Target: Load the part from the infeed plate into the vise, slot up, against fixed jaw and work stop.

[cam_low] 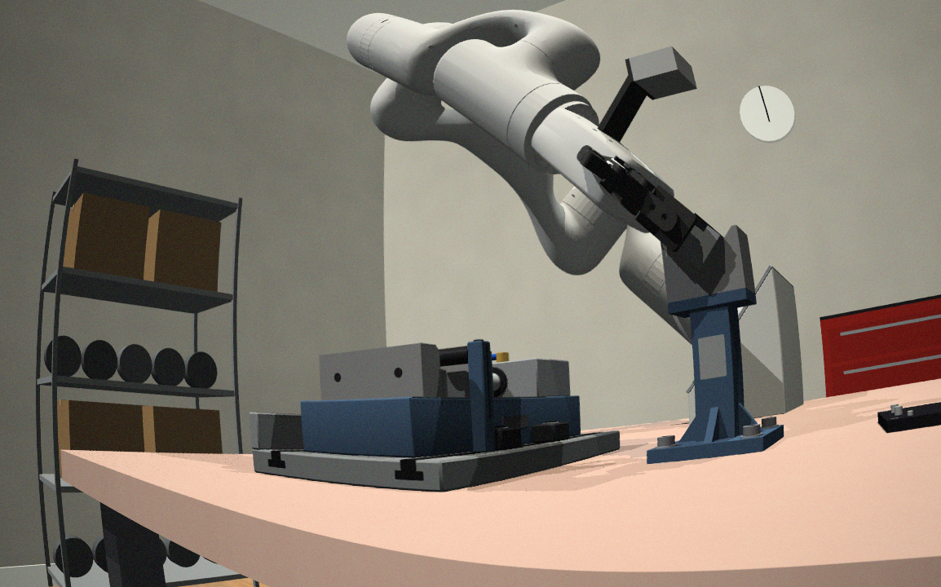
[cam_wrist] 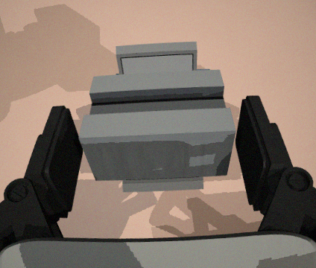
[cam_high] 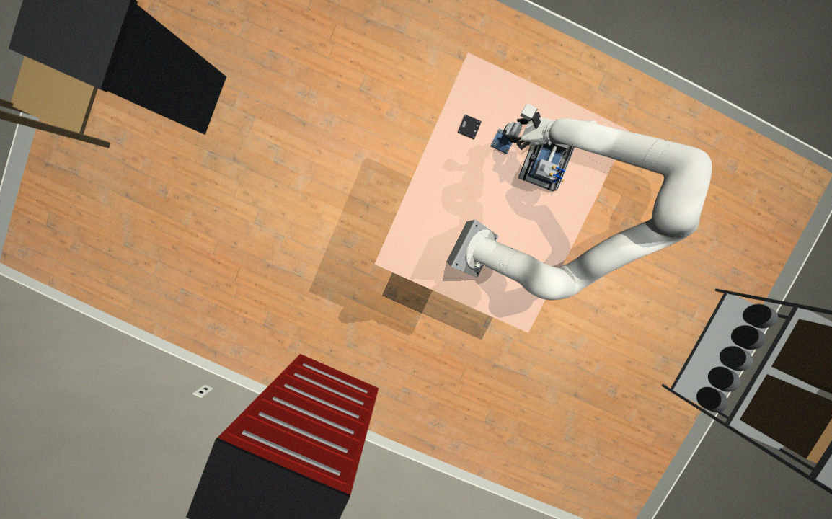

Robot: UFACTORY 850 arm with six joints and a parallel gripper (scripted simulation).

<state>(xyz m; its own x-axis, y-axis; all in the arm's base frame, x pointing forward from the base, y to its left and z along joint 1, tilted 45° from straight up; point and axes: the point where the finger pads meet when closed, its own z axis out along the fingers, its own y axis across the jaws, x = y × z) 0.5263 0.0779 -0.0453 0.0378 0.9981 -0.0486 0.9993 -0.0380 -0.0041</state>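
The part is 1 cm to the left of my hand. From my hand the other things lie so: cylinder rod 1 cm ahead, 21 cm to the right, 9 cm below; then moving jaw 6 cm ahead, 21 cm to the right, 9 cm below; then work stop rod 10 cm ahead, 16 cm to the right, 7 cm below.
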